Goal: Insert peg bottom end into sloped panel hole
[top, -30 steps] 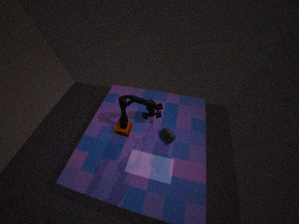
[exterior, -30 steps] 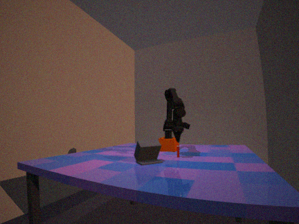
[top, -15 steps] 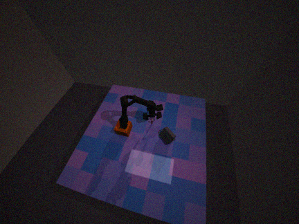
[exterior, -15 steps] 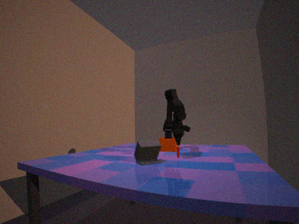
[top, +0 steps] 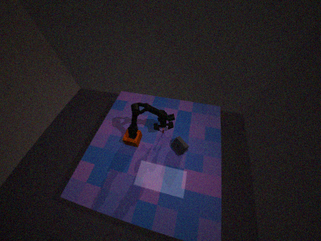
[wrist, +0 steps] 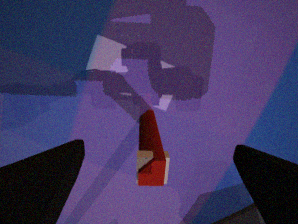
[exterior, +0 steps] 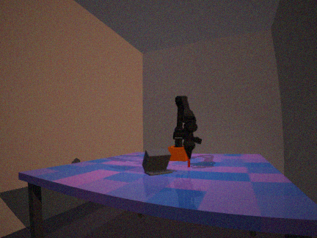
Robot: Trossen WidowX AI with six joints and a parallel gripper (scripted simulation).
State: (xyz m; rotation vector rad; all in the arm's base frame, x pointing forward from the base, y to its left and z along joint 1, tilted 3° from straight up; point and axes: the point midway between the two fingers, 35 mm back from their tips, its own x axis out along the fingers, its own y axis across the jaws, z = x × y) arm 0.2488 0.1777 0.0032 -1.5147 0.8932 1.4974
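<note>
Now: gripper tip 1 cm past the dark red peg. The rest, counted from my gripper tip: dark grey sloped panel 20 cm ahead, 12 cm to the right, 1 cm above.
</note>
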